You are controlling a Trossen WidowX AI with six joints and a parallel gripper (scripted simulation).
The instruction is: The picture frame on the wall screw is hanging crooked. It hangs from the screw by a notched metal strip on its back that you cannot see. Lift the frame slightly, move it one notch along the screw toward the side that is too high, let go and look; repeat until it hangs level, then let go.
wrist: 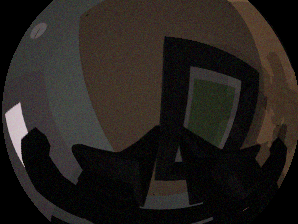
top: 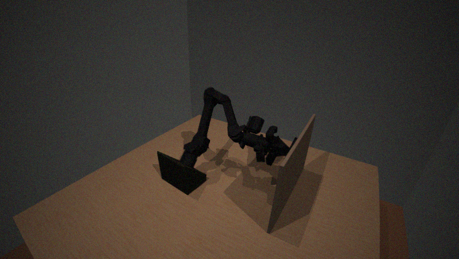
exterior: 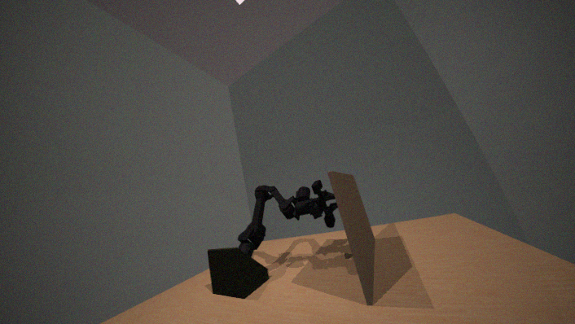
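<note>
The picture frame is 5 cm below my gripper tip, 1 cm to the left of it and 1 cm ahead of it. The rest, counted from my gripper tip: wall panel: 7 cm below, 2 cm ahead, 1 cm to the left.
</note>
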